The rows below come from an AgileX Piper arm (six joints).
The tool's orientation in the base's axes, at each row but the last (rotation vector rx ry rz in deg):
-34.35 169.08 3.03
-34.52 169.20 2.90
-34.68 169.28 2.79
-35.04 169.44 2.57
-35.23 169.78 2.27
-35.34 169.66 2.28
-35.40 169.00 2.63
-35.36 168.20 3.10
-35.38 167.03 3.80
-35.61 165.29 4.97
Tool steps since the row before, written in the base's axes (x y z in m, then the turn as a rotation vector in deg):
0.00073 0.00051 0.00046 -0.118 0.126 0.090
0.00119 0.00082 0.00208 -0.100 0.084 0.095
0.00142 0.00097 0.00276 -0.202 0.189 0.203
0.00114 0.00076 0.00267 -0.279 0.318 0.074
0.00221 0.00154 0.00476 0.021 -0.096 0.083
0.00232 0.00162 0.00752 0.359 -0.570 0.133
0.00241 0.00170 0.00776 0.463 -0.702 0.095
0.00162 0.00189 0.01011 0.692 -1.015 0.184
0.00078 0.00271 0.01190 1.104 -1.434 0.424
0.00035 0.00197 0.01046 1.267 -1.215 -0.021
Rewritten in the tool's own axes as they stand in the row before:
-0.00092 0.00019 -0.00034 0.047 0.163 -0.096
-0.00168 0.00030 -0.00187 0.046 0.117 -0.101
-0.00203 0.00035 -0.00252 0.084 0.255 -0.214
-0.00167 0.00026 -0.00248 0.120 0.403 -0.088
-0.00318 0.00054 -0.00442 0.009 -0.096 -0.085
-0.00365 0.00057 -0.00713 -0.117 -0.666 -0.121
-0.00388 0.00062 -0.00731 -0.154 -0.828 -0.079
-0.00369 0.00114 -0.00967 -0.250 -1.207 -0.157
-0.00376 0.00228 -0.01141 -0.494 -1.754 -0.365
-0.00316 0.00183 -0.01001 -0.640 -1.630 0.121

